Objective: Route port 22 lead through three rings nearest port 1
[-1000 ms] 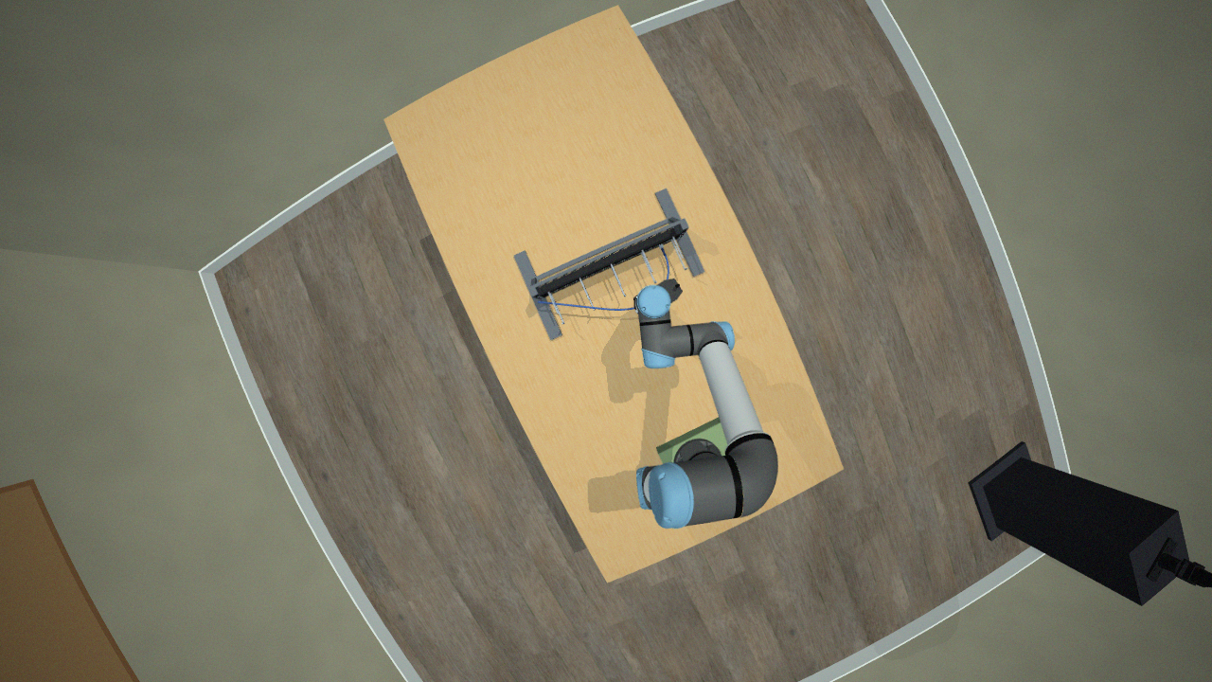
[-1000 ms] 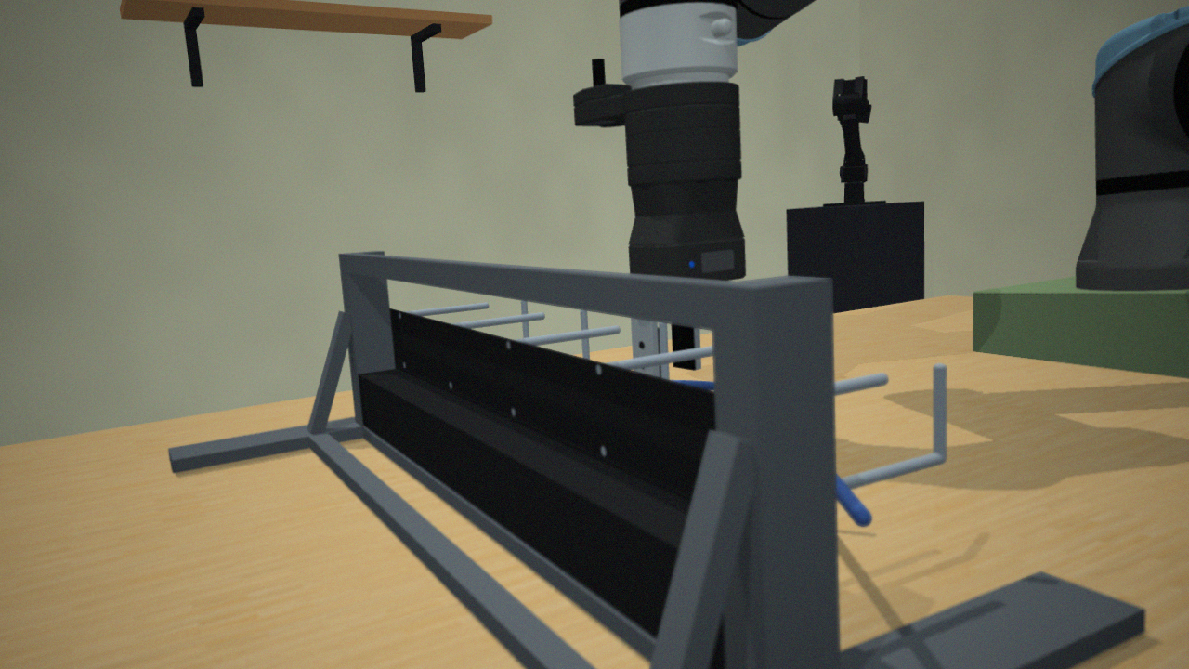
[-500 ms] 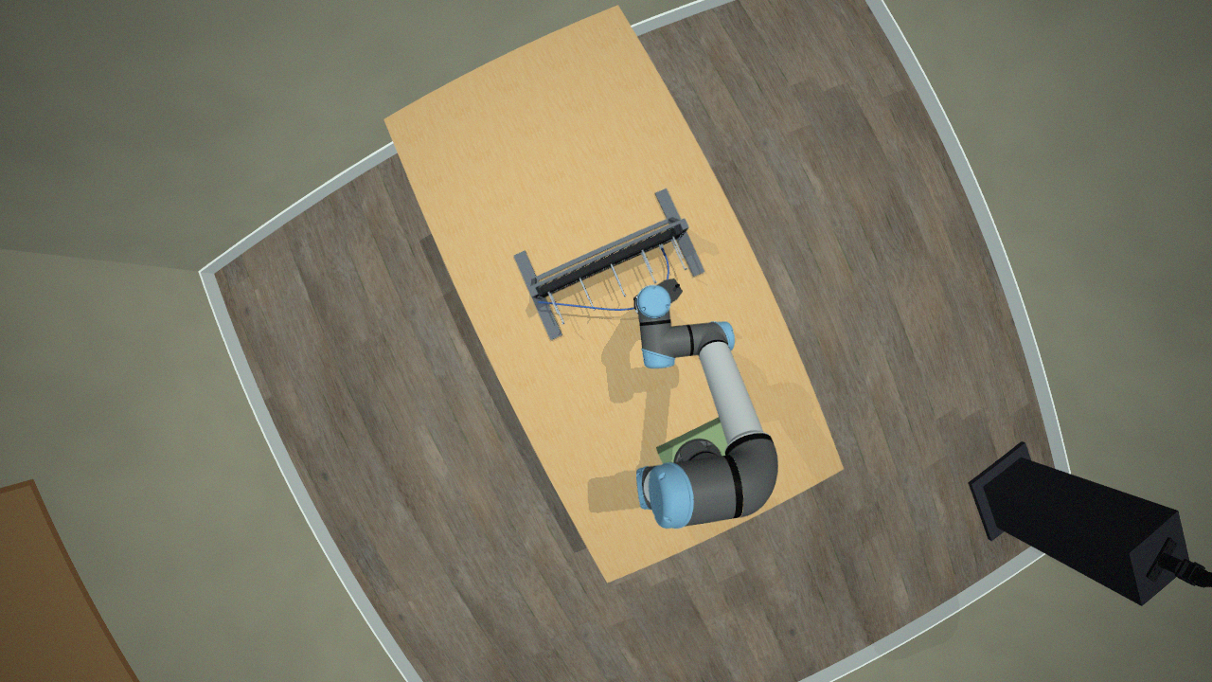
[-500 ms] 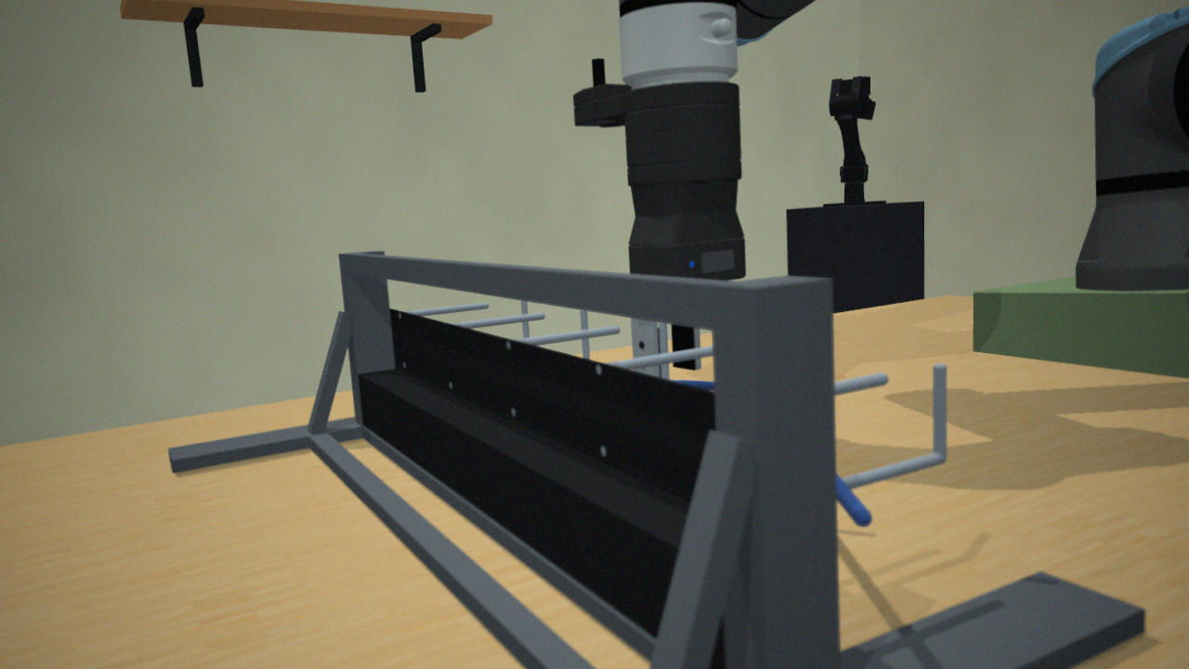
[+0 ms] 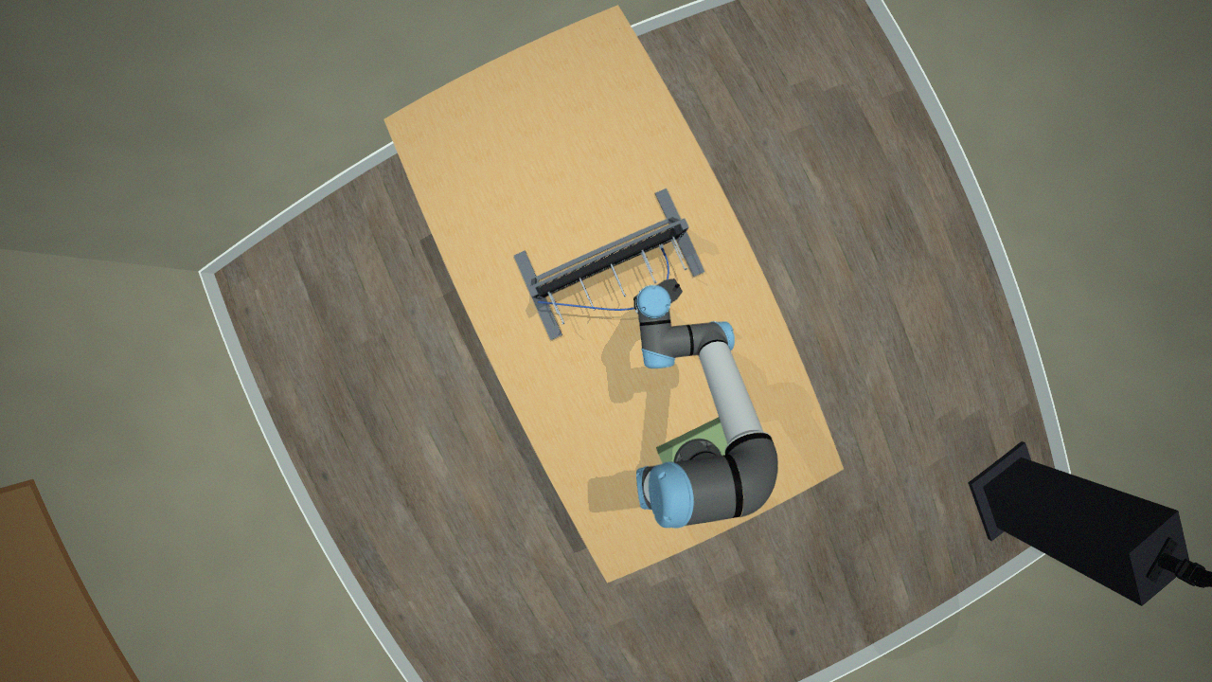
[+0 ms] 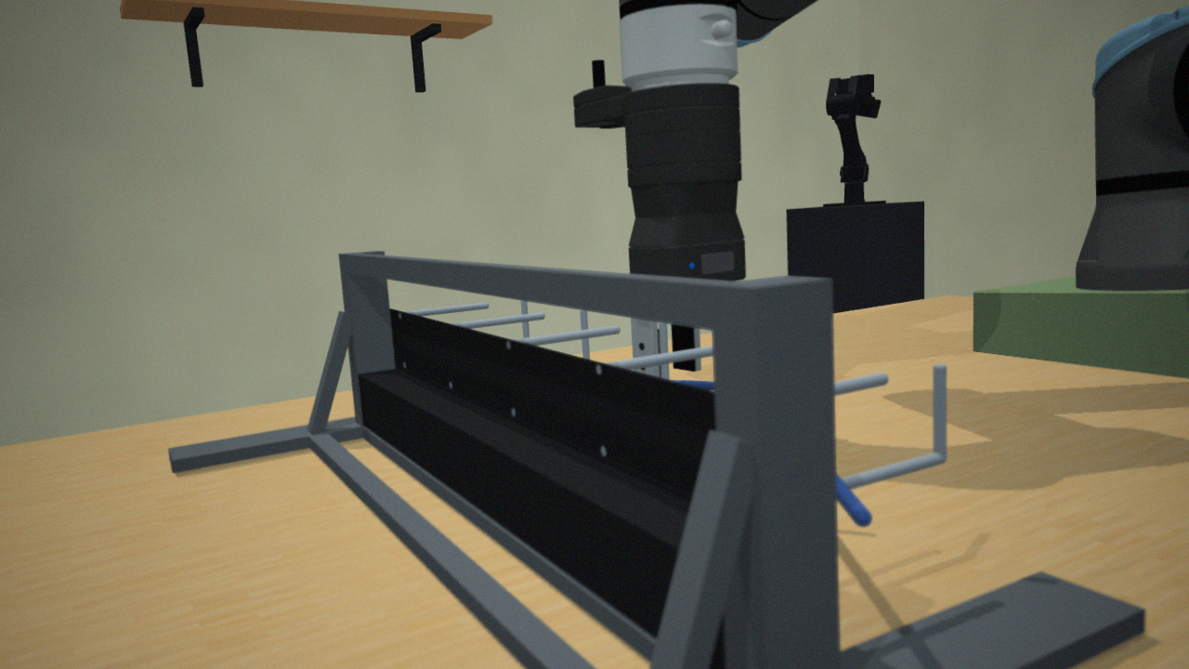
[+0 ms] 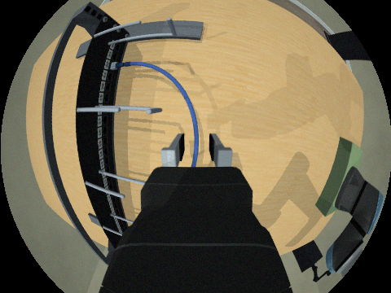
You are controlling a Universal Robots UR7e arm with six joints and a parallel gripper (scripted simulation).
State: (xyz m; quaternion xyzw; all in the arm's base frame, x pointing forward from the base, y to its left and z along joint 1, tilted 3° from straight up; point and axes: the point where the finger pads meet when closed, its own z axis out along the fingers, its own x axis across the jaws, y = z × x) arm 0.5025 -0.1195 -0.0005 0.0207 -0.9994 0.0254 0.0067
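The grey rack is 170 mm ahead of my hand and 50 mm to the left of it.
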